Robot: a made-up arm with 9 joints. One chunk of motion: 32 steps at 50 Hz.
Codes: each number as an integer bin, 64 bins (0 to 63) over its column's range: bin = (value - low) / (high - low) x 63, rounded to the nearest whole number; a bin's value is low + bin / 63 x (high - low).
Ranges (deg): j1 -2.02..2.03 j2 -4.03..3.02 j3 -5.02..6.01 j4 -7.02..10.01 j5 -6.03..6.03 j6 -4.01..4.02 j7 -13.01..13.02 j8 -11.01..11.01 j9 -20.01..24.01
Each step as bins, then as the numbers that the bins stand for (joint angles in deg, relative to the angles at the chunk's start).
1 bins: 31 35 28 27 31 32 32 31 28
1 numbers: -0.03 -0.11 -0.12 0.28 -0.10 0.07 0.21 -0.17 -0.45
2 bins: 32 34 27 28 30 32 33 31 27
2 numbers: 0.04 -0.23 -0.29 0.55 -0.29 0.07 0.62 -0.17 -1.14
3 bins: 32 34 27 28 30 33 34 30 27
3 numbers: 0.04 -0.23 -0.29 0.55 -0.29 0.20 1.04 -0.52 -1.14
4 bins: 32 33 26 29 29 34 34 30 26
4 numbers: 0.04 -0.34 -0.47 0.82 -0.48 0.32 1.04 -0.52 -1.84
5 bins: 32 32 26 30 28 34 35 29 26
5 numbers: 0.04 -0.45 -0.47 1.09 -0.67 0.32 1.45 -0.87 -1.84
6 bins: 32 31 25 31 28 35 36 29 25
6 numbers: 0.04 -0.56 -0.64 1.36 -0.67 0.45 1.86 -0.87 -2.54
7 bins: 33 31 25 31 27 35 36 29 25
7 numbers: 0.10 -0.56 -0.64 1.36 -0.86 0.45 1.86 -0.87 -2.54
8 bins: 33 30 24 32 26 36 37 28 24
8 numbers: 0.10 -0.67 -0.82 1.63 -1.05 0.58 2.28 -1.22 -3.24
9 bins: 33 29 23 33 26 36 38 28 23
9 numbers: 0.10 -0.78 -0.99 1.90 -1.05 0.58 2.69 -1.22 -3.94
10 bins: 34 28 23 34 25 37 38 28 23
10 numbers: 0.17 -0.90 -0.99 2.17 -1.24 0.71 2.69 -1.22 -3.94
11 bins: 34 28 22 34 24 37 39 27 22
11 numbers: 0.17 -0.90 -1.17 2.17 -1.44 0.71 3.10 -1.57 -4.64
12 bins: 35 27 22 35 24 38 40 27 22
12 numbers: 0.23 -1.01 -1.17 2.44 -1.44 0.83 3.52 -1.57 -4.64
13 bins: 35 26 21 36 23 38 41 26 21
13 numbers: 0.23 -1.12 -1.34 2.71 -1.63 0.83 3.93 -1.92 -5.34
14 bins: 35 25 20 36 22 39 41 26 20
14 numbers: 0.23 -1.23 -1.52 2.71 -1.82 0.96 3.93 -1.92 -6.04
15 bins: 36 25 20 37 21 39 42 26 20
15 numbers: 0.29 -1.23 -1.52 2.98 -2.01 0.96 4.34 -1.92 -6.04
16 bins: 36 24 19 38 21 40 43 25 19
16 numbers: 0.29 -1.34 -1.69 3.25 -2.01 1.09 4.76 -2.27 -6.73
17 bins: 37 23 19 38 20 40 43 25 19
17 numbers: 0.36 -1.46 -1.69 3.25 -2.20 1.09 4.76 -2.27 -6.73
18 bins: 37 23 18 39 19 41 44 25 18
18 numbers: 0.36 -1.46 -1.87 3.52 -2.39 1.22 5.17 -2.27 -7.43
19 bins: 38 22 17 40 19 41 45 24 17
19 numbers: 0.42 -1.57 -2.04 3.79 -2.39 1.22 5.58 -2.62 -8.13
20 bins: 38 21 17 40 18 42 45 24 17
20 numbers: 0.42 -1.68 -2.04 3.79 -2.58 1.34 5.58 -2.62 -8.13
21 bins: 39 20 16 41 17 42 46 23 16
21 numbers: 0.49 -1.79 -2.22 4.06 -2.78 1.34 6.00 -2.97 -8.83
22 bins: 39 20 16 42 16 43 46 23 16
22 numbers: 0.49 -1.79 -2.22 4.33 -2.97 1.47 6.00 -2.97 -8.83
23 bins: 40 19 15 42 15 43 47 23 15
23 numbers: 0.55 -1.90 -2.39 4.33 -3.16 1.47 6.41 -2.97 -9.53
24 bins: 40 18 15 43 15 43 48 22 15
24 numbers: 0.55 -2.02 -2.39 4.60 -3.16 1.47 6.82 -3.32 -9.53
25 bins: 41 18 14 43 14 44 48 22 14
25 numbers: 0.62 -2.02 -2.57 4.60 -3.35 1.60 6.82 -3.32 -10.23
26 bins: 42 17 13 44 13 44 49 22 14
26 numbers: 0.68 -2.13 -2.74 4.87 -3.54 1.60 7.24 -3.32 -10.23
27 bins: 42 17 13 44 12 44 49 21 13
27 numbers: 0.68 -2.13 -2.74 4.87 -3.73 1.60 7.24 -3.67 -10.93
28 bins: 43 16 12 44 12 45 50 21 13
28 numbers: 0.74 -2.24 -2.92 4.87 -3.73 1.73 7.65 -3.67 -10.93
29 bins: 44 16 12 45 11 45 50 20 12
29 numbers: 0.81 -2.24 -2.92 5.14 -3.92 1.73 7.65 -4.02 -11.63
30 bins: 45 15 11 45 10 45 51 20 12
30 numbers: 0.87 -2.35 -3.09 5.14 -4.12 1.73 8.06 -4.02 -11.63
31 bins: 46 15 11 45 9 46 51 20 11
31 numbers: 0.94 -2.35 -3.09 5.14 -4.31 1.85 8.06 -4.02 -12.32
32 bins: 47 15 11 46 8 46 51 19 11
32 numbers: 1.00 -2.35 -3.09 5.41 -4.50 1.85 8.06 -4.37 -12.32
